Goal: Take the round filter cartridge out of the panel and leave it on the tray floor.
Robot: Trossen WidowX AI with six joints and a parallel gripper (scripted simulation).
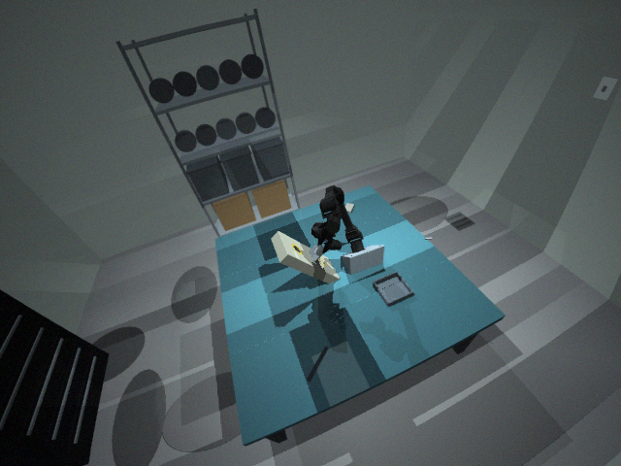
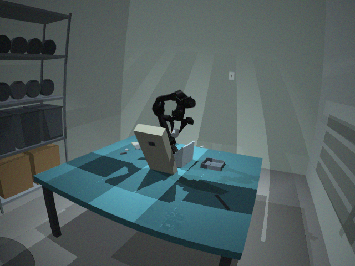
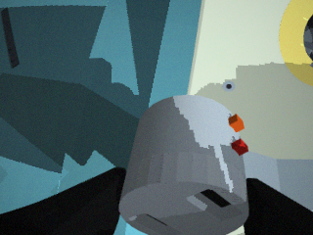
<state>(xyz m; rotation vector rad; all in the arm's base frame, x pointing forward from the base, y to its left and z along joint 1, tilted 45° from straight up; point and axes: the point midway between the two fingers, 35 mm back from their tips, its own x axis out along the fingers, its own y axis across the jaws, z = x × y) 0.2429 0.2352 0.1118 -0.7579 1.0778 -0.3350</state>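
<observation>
My gripper tip is 30 cm past the tray, 28 cm above it and 19 cm to the right of it. Also, from my gripper tip: service panel: 11 cm below, 8 cm to the right, 7 cm ahead; then round filter cartridge: right at my gripper tip.
</observation>
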